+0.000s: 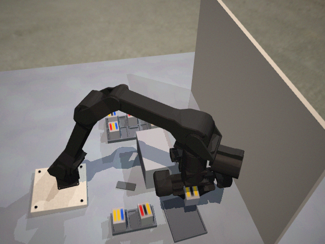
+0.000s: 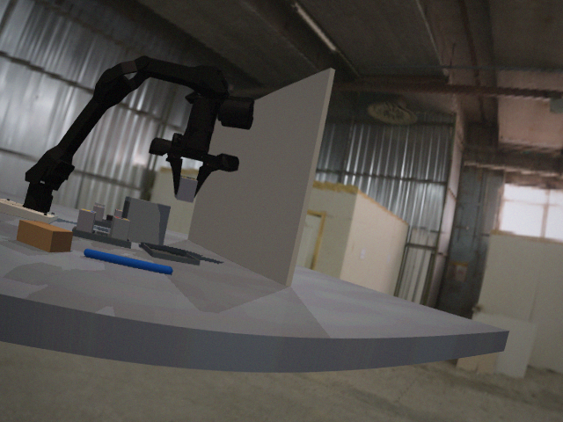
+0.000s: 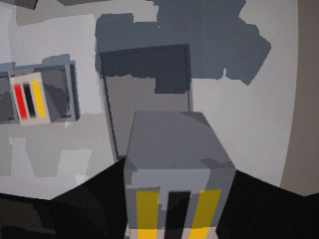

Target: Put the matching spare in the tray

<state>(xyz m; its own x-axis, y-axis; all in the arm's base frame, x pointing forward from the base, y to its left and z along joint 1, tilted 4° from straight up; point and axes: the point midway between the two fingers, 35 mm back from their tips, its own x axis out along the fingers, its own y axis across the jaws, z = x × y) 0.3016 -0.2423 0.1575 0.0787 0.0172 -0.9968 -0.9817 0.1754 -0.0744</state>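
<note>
My gripper tip is now 10 mm past the dark tray, 10 mm to the right of it and 120 mm above it. Also, from my gripper tip: rack: 150 mm behind, 40 mm to the left, 120 mm below; blue rod: 130 mm behind, 190 mm to the right, 120 mm below; grey mounted unit: 30 mm behind, 220 mm to the left, 70 mm below.
</note>
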